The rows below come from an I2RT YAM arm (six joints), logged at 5 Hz.
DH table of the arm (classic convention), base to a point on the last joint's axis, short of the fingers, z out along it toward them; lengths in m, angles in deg. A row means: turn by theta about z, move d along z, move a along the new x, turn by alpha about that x. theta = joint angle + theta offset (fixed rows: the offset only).
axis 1: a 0.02  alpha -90  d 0.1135  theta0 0
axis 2: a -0.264  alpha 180  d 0  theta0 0
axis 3: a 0.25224  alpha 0  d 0  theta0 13.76
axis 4: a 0.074  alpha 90  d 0  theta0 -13.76
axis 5: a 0  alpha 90  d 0  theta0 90
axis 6: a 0  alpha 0  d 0.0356  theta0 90
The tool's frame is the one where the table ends.
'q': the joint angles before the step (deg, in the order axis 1, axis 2, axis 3, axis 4, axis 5, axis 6). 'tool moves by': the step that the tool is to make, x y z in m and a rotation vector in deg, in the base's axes. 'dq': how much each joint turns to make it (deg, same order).
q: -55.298, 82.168, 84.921, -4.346, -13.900, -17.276
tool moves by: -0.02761, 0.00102, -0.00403, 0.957, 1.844, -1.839
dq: -4.239, -3.327, -2.742, -2.694, -2.349, -1.189
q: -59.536, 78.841, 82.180, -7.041, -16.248, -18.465
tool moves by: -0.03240, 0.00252, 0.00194, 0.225, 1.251, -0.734
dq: -5.636, -3.298, -1.491, -3.051, -4.813, -1.446
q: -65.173, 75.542, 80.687, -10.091, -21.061, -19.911
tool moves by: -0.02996, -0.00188, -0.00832, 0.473, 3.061, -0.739
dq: -6.118, -2.062, -2.154, -2.908, -5.046, -3.551
